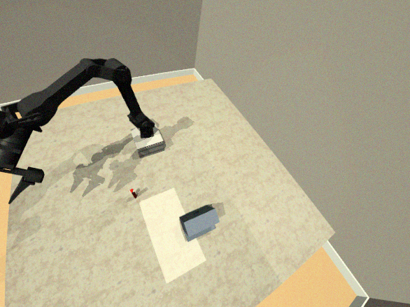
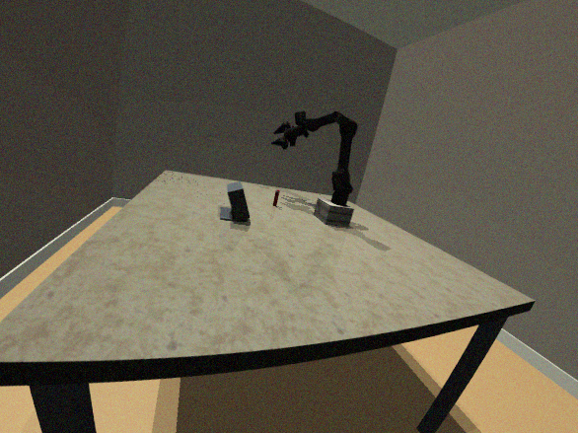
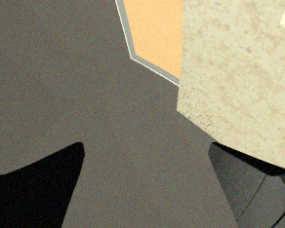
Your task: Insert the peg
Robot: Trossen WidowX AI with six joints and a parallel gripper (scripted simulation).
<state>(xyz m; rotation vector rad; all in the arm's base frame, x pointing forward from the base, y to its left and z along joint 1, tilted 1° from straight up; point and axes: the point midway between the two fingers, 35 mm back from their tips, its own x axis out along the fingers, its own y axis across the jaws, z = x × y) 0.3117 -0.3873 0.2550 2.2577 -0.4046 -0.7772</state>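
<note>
Right now the dark red peg is 31 cm to the left of my gripper tip, 27 cm below it and 5 cm behind it. From my gripper tip the other things lie so: sloped grey-blue panel: 55 cm to the left, 26 cm below, 12 cm ahead.
</note>
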